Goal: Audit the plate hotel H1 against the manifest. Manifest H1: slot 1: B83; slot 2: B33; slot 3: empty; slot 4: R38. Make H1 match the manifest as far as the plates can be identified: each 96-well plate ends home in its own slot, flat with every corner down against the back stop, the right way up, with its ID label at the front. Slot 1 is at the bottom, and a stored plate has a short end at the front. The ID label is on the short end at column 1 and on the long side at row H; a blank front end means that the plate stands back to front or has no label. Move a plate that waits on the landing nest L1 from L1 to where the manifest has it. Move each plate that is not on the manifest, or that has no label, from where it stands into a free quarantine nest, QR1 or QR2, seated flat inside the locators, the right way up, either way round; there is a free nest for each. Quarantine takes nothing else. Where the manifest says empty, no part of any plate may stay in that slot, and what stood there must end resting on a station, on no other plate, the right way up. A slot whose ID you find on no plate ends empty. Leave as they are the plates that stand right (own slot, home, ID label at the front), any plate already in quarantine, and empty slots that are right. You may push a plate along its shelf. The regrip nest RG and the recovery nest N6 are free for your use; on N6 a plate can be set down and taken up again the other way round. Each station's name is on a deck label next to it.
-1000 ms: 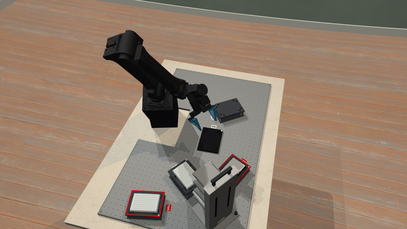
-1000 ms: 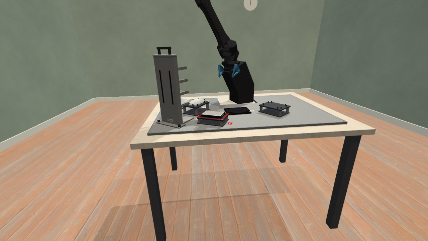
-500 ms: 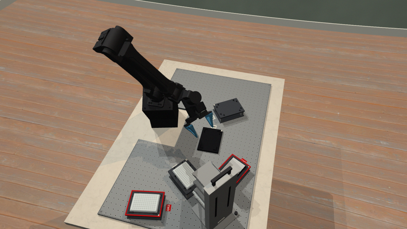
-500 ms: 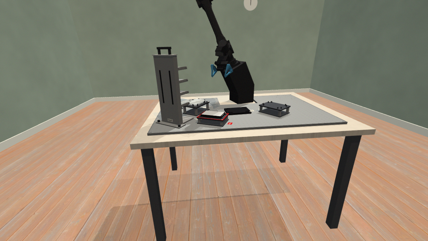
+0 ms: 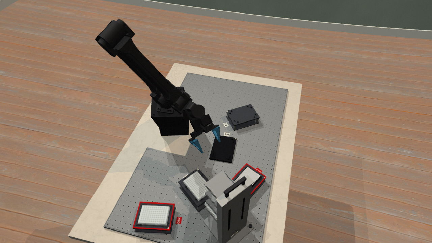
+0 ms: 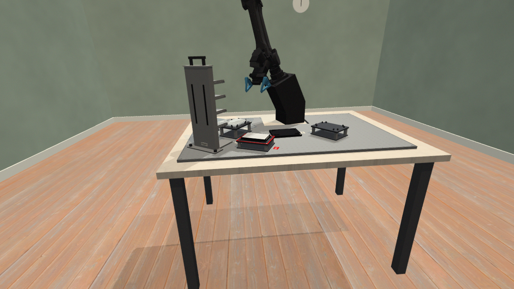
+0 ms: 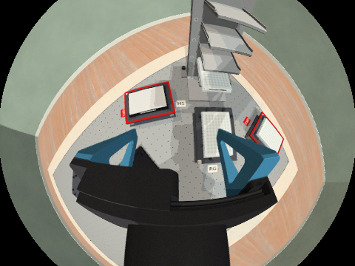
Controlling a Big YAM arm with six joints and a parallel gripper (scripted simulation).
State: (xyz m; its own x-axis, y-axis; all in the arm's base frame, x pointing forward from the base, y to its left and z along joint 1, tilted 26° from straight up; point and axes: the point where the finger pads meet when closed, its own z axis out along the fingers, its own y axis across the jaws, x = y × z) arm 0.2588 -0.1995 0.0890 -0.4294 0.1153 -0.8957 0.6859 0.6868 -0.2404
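My gripper is now 50 mm past the regrip nest RG, 110 mm to the left of it and 200 mm above it. From my hand the other things lie so: red-edged quarantine nest QR1: 180 mm ahead, 30 mm to the right, 220 mm below; then H1 deck label: 110 mm ahead, 110 mm to the right, 250 mm below; then black recovery nest N6: 30 mm ahead, 170 mm to the left, 240 mm below.
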